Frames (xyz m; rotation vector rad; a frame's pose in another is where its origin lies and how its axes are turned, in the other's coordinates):
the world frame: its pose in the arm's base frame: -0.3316 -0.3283 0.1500 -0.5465 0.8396 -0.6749
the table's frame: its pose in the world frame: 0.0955 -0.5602 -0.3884 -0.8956 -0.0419 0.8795
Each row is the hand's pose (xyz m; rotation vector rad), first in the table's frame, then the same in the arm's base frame.
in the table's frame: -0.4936 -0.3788 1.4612 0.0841 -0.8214 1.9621
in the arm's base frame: 0.1864 0.1962 0.9853 0.9245 0.9310 2.0886
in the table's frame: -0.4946 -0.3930 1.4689 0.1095 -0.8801 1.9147
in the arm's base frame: 0.2015 0.1947 0.9909 0.9161 0.8741 2.0473
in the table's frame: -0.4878 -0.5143 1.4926 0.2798 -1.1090 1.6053
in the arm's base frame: 0.3114 0.1461 1.0206 0.8401 0.6529 1.7643
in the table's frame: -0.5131 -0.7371 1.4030 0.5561 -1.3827 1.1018
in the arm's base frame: 0.4285 -0.0503 1.0982 0.7461 0.3515 1.3040
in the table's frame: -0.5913 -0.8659 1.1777 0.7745 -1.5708 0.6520
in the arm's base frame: 0.3818 -0.3022 1.1868 0.6742 0.0982 0.9145
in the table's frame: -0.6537 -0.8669 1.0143 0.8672 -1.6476 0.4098
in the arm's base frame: 0.2740 -0.4328 1.2306 0.6265 -0.0291 0.7203
